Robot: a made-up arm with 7 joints. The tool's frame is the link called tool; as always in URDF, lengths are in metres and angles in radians.
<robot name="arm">
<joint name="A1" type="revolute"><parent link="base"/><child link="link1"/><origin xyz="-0.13 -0.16 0.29"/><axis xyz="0.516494 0.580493 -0.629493"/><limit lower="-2.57" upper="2.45" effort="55" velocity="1.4"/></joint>
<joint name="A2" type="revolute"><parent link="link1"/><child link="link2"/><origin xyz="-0.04 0.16 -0.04"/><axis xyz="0 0 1"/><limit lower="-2.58" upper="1.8" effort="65" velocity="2.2"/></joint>
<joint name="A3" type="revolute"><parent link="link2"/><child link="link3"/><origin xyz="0.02 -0.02 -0.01"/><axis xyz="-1 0 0"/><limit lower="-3.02" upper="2.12" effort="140" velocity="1.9"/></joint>
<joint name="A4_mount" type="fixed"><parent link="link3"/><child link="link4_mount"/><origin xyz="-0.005 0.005 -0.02"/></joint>
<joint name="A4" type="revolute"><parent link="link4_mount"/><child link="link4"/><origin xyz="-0.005 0.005 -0.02"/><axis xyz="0 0 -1"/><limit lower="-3.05" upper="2.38" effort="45" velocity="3.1"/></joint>
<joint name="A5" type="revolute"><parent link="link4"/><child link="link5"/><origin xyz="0 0.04 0.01"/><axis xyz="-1 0 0"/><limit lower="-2.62" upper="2.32" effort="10" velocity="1.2"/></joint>
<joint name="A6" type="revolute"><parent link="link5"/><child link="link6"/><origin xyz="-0.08 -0.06 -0.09"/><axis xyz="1 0 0"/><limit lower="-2.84" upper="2.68" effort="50" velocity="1.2"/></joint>
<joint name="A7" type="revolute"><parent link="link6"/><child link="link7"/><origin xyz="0.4 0.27 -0.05"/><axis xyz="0.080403 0.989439 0.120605"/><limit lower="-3.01" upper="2.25" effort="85" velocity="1.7"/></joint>
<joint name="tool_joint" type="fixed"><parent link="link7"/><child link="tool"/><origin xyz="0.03 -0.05 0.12"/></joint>
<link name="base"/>
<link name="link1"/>
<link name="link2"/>
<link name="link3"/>
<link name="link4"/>
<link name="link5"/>
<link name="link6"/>
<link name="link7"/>
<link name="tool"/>
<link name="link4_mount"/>
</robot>
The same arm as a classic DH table. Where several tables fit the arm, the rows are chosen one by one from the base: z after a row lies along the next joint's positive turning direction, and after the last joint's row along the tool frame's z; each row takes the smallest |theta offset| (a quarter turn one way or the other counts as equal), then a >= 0, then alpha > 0; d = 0 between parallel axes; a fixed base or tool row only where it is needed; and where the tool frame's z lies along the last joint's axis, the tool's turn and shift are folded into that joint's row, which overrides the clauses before.
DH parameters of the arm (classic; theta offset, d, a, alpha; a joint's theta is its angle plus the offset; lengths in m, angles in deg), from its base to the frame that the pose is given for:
base (fixed): -41.66 0.1232 0.0092 -129.01
A1: 0 -0.1454 -0.1362 129.01
A2: -48.34 0.0253 0.02 90
A3: 0 -0.01 -0.01 90
A4: 0 0.03 -0.04 -90
A5: -56.31 0 0.1082 180
A6: 40.64 0.2989 0.0823 -85.39
A7: 89.44 0.2151 -0.034 -83.07
tool (fixed): -175.35 0.1258 0 0
Joint limits (deg, base to tool): -147.25..140.37 -147.82..103.13 -173.03..121.47 -174.75..136.36 -150.11..132.93 -162.72..153.55 -172.46..128.92

